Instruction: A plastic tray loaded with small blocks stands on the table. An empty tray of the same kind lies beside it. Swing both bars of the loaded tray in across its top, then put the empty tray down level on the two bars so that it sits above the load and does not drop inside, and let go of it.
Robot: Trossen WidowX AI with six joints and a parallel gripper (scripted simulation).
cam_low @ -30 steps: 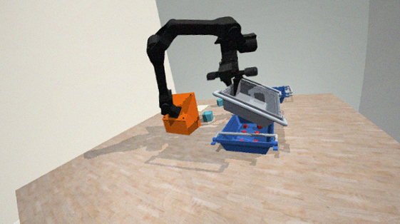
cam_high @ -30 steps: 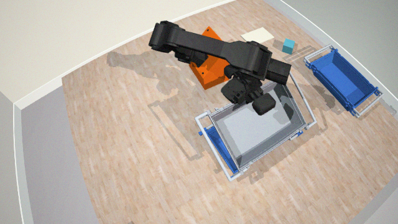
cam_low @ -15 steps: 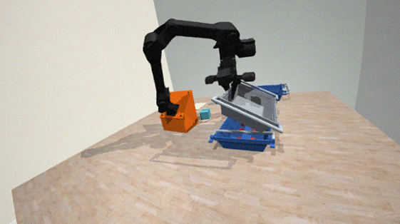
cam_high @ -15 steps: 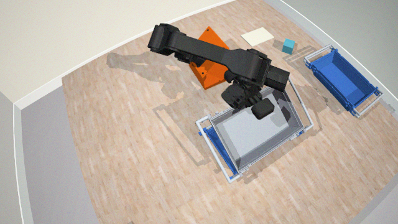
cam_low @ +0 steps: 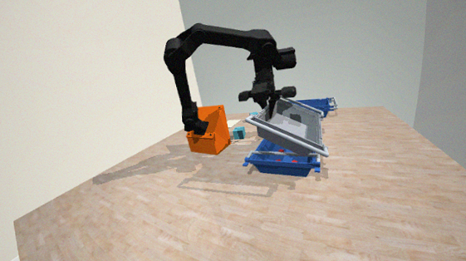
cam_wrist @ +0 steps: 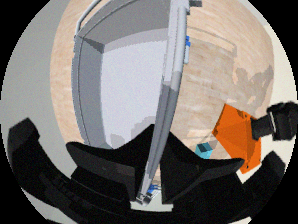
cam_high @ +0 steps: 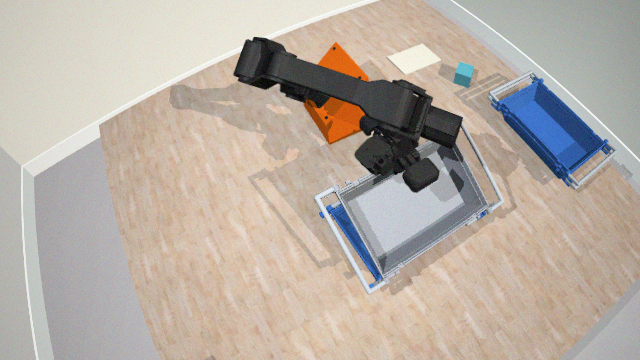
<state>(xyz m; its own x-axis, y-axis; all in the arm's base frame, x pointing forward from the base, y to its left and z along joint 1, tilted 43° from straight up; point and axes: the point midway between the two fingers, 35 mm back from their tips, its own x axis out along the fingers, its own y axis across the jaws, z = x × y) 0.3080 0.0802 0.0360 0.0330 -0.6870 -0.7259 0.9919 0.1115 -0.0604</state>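
The grey tray lies 8 cm ahead of my gripper tip, 1 cm to the left of it and 1 cm below it. From my gripper tip the other things lie so: cream sheet: 43 cm behind, 33 cm to the left, 14 cm below.
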